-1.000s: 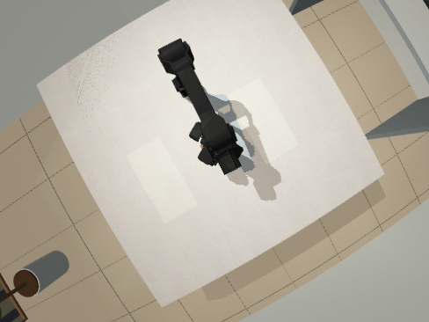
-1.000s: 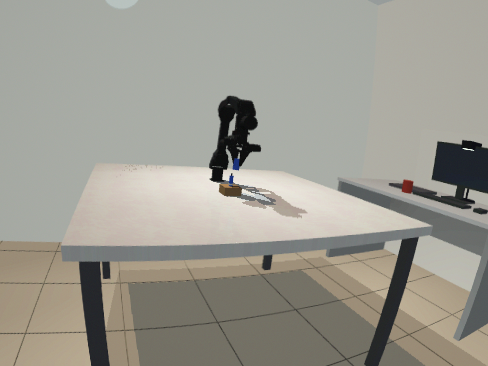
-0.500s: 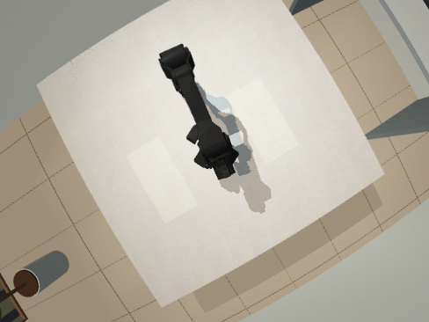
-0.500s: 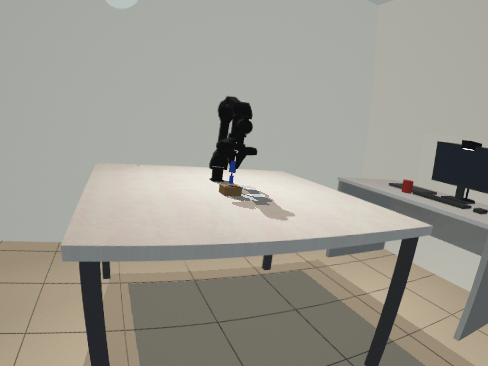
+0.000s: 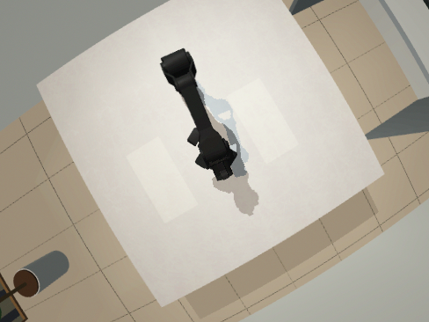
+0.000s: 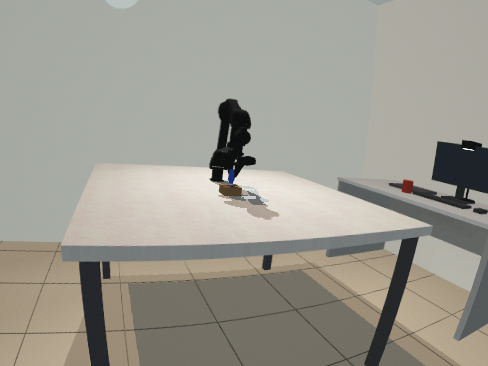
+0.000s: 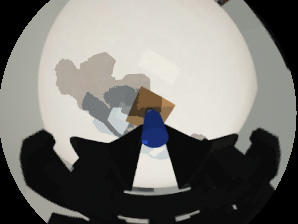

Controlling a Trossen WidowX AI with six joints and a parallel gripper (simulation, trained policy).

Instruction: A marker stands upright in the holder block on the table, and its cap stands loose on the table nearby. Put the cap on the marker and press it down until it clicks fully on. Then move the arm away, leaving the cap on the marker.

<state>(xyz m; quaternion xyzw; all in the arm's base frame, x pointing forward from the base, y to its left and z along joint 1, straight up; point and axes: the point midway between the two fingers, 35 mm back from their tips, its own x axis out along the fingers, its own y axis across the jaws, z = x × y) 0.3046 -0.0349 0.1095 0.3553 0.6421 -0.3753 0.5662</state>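
Now: gripper tip 10 mm to the left of the brown holder block and 60 mm above it. The rest, counted from my gripper tip: blue cap: 10 mm above.
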